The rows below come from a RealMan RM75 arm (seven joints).
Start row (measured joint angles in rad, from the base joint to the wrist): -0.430, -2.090, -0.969, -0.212, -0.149, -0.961, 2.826
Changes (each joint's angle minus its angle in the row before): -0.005, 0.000, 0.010, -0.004, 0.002, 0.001, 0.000; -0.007, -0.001, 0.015, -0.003, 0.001, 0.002, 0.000; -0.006, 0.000, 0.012, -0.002, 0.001, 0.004, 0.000; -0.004, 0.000, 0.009, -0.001, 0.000, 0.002, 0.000; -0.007, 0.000, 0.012, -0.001, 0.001, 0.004, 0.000; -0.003, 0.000, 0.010, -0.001, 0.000, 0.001, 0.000; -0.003, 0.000, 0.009, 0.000, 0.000, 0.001, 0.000; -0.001, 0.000, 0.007, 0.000, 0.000, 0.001, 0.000; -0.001, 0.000, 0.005, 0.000, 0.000, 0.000, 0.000; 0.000, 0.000, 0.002, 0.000, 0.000, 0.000, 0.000; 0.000, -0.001, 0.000, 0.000, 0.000, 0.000, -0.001; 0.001, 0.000, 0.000, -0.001, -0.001, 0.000, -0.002; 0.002, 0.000, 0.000, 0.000, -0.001, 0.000, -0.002; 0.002, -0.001, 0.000, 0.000, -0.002, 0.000, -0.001; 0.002, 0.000, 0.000, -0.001, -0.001, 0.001, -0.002
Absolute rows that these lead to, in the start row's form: -0.435, -2.090, -0.959, -0.216, -0.147, -0.960, 2.826; -0.442, -2.091, -0.944, -0.219, -0.146, -0.958, 2.826; -0.448, -2.091, -0.932, -0.221, -0.145, -0.954, 2.826; -0.452, -2.091, -0.923, -0.222, -0.145, -0.952, 2.826; -0.459, -2.091, -0.911, -0.223, -0.144, -0.948, 2.826; -0.462, -2.091, -0.901, -0.224, -0.144, -0.947, 2.826; -0.465, -2.091, -0.892, -0.224, -0.144, -0.946, 2.826; -0.466, -2.091, -0.885, -0.224, -0.144, -0.945, 2.826; -0.467, -2.091, -0.880, -0.224, -0.144, -0.945, 2.826; -0.467, -2.091, -0.878, -0.224, -0.144, -0.945, 2.826; -0.467, -2.092, -0.878, -0.224, -0.144, -0.945, 2.825; -0.466, -2.092, -0.878, -0.225, -0.145, -0.945, 2.823; -0.464, -2.092, -0.878, -0.225, -0.146, -0.945, 2.821; -0.462, -2.093, -0.878, -0.225, -0.148, -0.945, 2.820; -0.460, -2.093, -0.878, -0.226, -0.149, -0.944, 2.818
